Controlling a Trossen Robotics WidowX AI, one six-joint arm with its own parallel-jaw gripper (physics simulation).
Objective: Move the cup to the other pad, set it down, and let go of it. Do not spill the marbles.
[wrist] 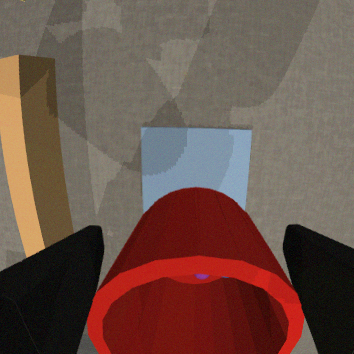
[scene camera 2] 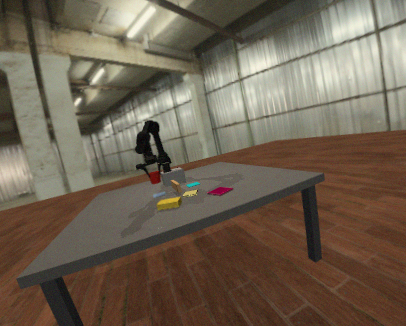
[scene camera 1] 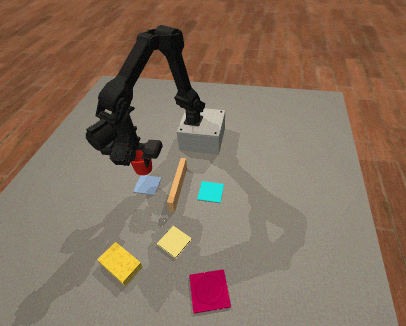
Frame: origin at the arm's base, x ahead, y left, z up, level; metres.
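Seen in the pictures: gripper, fingertip midpoint: (wrist: 195,238) (scene camera 2: 155,176) (scene camera 1: 138,165); arm's base, link origin: (scene camera 2: 167,171) (scene camera 1: 193,120).
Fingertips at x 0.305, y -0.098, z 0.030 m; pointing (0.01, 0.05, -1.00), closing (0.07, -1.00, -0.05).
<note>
Offsets run from my fingertips to a thing's middle. "pt": to the spot under its first point.
The red cup @[dx -0.029, dy -0.003, dz -0.014 m] (scene camera 1: 142,166) (scene camera 2: 155,178) (wrist: 195,225) is held upright above the light blue pad @[dx -0.023, dy -0.003, dz -0.138 m] (scene camera 1: 147,185) (scene camera 2: 159,194) (wrist: 205,150), with a gap under it in scene camera 1. My gripper (scene camera 1: 140,157) (scene camera 2: 154,173) (wrist: 195,238) is shut on the cup, one finger on each side. Inside the cup, a purple marble @[dx -0.041, dy -0.008, dz -0.037 m] (wrist: 202,276) and a sliver of a blue marble @[dx -0.039, dy -0.020, dz -0.037 m] (wrist: 225,276) show below the rim; the cup's wall hides the rest. The cyan pad @[dx -0.046, dy +0.233, dz -0.138 m] (scene camera 1: 210,192) (scene camera 2: 193,184) lies bare on the other side of the wooden bar.
The wooden bar @[pt dx -0.008, dy +0.125, dz -0.078 m] (scene camera 1: 177,185) (scene camera 2: 175,186) (wrist: 42,150) stands between the two pads. A pale yellow square @[pt dx +0.175, dy +0.173, dz -0.120 m] (scene camera 1: 174,242) (scene camera 2: 190,193), a yellow sponge @[dx +0.278, dy +0.041, dz -0.115 m] (scene camera 1: 119,262) (scene camera 2: 169,203) and a magenta square @[pt dx +0.286, dy +0.316, dz -0.122 m] (scene camera 1: 210,291) (scene camera 2: 220,191) lie farther from the grey base box (scene camera 1: 199,142).
</note>
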